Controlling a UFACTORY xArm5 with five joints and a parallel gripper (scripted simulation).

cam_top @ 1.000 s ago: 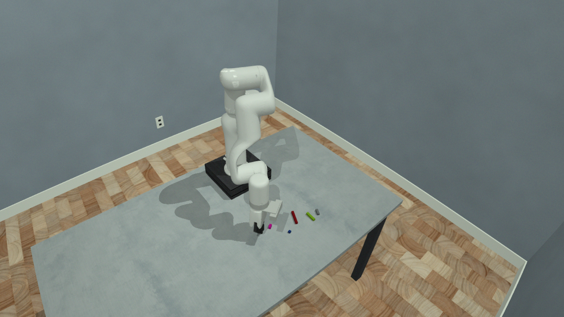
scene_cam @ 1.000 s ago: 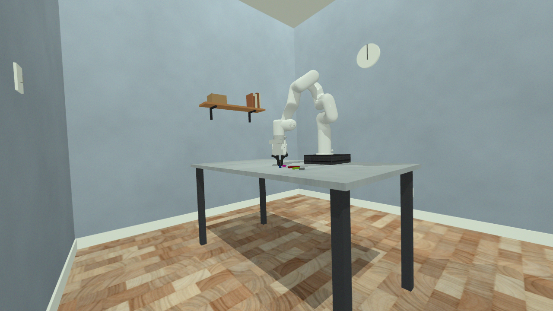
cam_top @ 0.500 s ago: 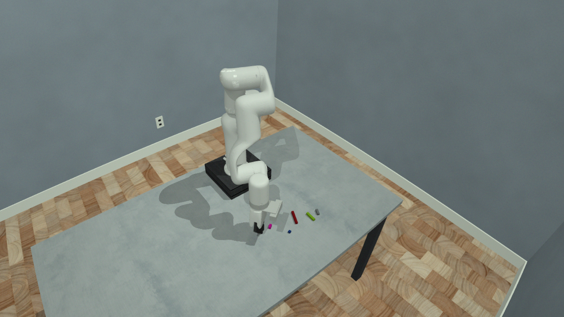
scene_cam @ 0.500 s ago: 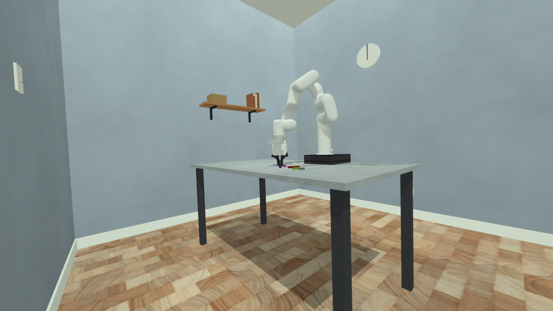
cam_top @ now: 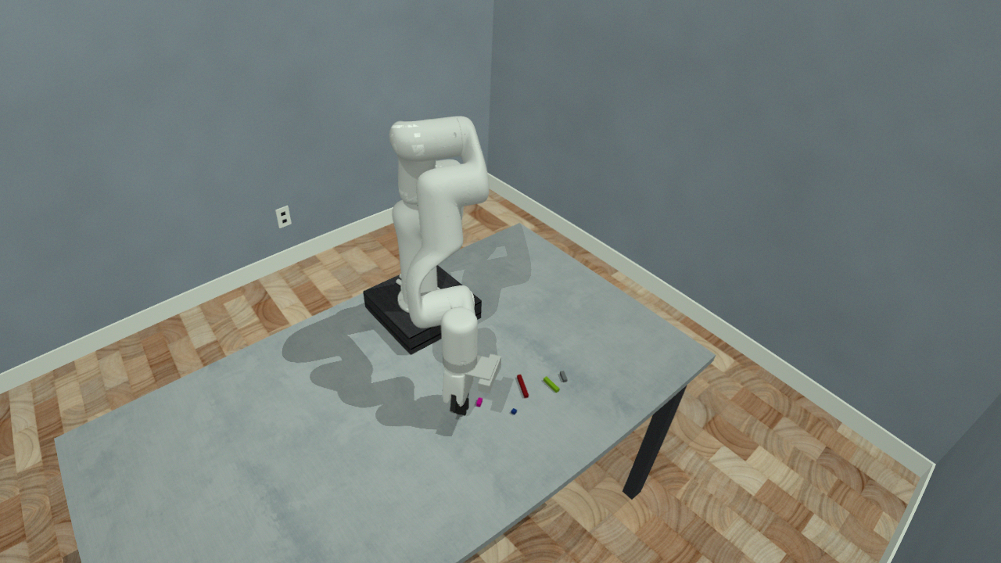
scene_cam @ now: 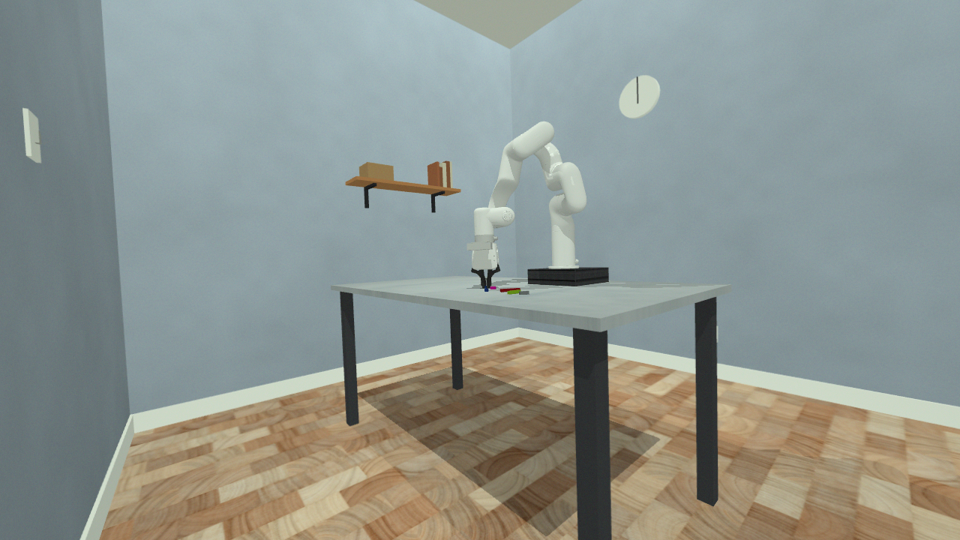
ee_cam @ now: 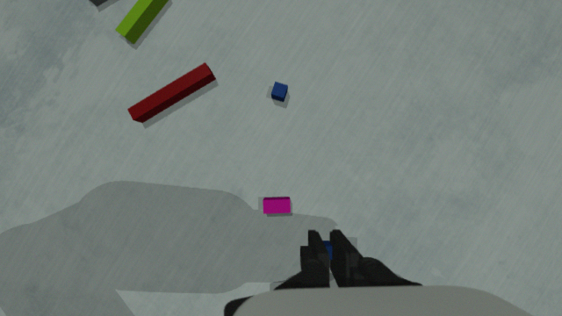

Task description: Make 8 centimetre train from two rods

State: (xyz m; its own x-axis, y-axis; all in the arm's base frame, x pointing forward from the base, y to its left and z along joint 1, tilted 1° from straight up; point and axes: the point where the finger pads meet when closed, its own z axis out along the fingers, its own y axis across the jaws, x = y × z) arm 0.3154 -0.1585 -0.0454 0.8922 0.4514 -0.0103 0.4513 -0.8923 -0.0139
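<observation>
Right now the magenta rod is 2 cm ahead of my hand, 5 cm to the left of it and 2 cm below it. Round my hand: lime rod (10 cm ahead, 21 cm to the left, 2 cm below); then grey rod (11 cm ahead, 26 cm to the left, 2 cm below); then red rod (6 cm ahead, 16 cm to the left, 2 cm below).
</observation>
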